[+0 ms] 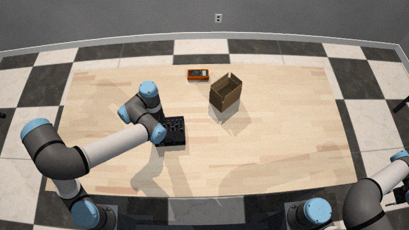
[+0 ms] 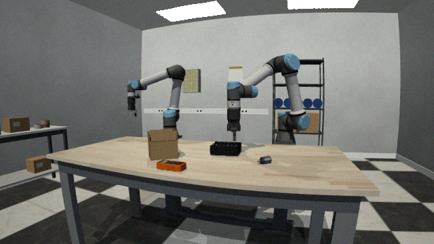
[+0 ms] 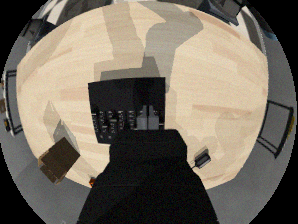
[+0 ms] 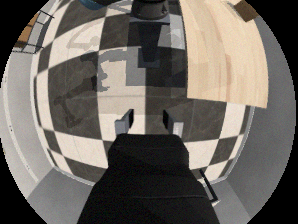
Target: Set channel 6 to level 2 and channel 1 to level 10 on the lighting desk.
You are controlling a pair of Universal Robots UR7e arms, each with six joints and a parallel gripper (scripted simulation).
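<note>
Now: left hand 30 mm short of the fader cap, 20 mm to the right of it and 30 mm above it. Also, from my left hand: orange multimeter (400 mm ahead, 200 mm to the right, 70 mm below); then cardboard box (230 mm ahead, 350 mm to the right, 30 mm below).
</note>
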